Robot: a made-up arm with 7 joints. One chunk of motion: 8 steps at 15 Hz.
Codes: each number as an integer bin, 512 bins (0 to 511) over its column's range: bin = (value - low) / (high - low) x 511, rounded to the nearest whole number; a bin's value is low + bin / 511 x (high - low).
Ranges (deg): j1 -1.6..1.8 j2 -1.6..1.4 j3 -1.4..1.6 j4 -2.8..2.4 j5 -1.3..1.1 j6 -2..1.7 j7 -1.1..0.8
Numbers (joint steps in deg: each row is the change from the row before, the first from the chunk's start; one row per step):
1: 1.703 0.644 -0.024 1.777 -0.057 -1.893 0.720
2: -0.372 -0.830 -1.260 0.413 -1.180 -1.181 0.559
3: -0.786 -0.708 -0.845 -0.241 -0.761 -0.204 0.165
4: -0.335 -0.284 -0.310 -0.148 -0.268 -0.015 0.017
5: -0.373 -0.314 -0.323 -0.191 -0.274 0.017 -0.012
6: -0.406 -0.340 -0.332 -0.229 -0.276 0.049 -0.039
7: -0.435 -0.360 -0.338 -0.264 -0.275 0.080 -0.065
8: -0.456 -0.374 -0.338 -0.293 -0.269 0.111 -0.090
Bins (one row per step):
1: 496 382 234 450 265 15 489
2: 185 131 24 316 26 113 446
3: 122 152 95 251 115 248 340
4: 190 224 186 261 220 274 300
5: 184 219 183 256 218 279 293
6: 179 215 182 253 218 283 285
7: 175 211 181 249 218 287 278
8: 172 209 181 246 220 292 272

